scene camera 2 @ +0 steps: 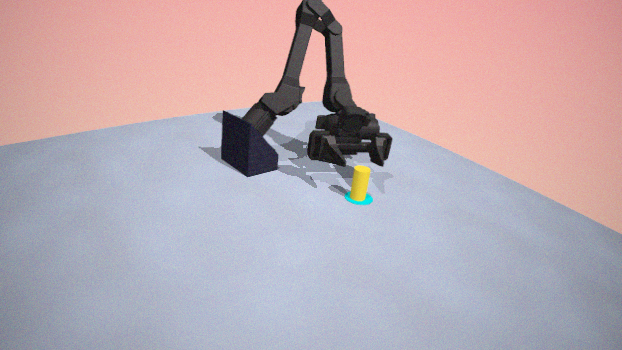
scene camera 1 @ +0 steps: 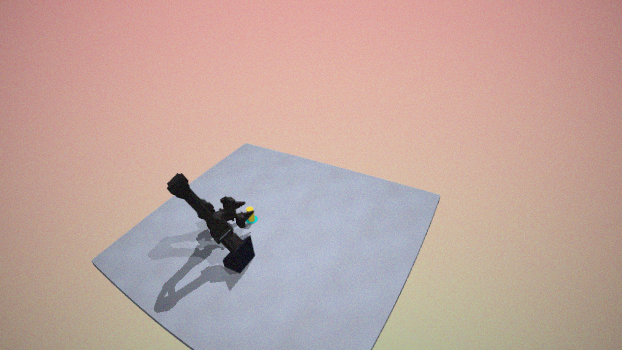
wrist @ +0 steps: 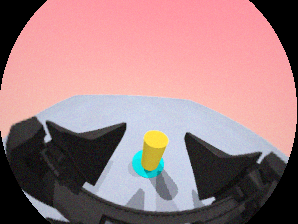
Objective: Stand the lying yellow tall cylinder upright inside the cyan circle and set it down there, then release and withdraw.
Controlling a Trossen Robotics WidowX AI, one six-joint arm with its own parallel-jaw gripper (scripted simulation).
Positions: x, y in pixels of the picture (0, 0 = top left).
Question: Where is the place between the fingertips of the gripper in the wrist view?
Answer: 156, 131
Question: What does the gripper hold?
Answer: Nothing.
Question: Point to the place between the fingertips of the gripper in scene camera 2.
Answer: At 364, 164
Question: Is the gripper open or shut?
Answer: Open.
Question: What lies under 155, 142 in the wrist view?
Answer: A yellow tall cylinder.
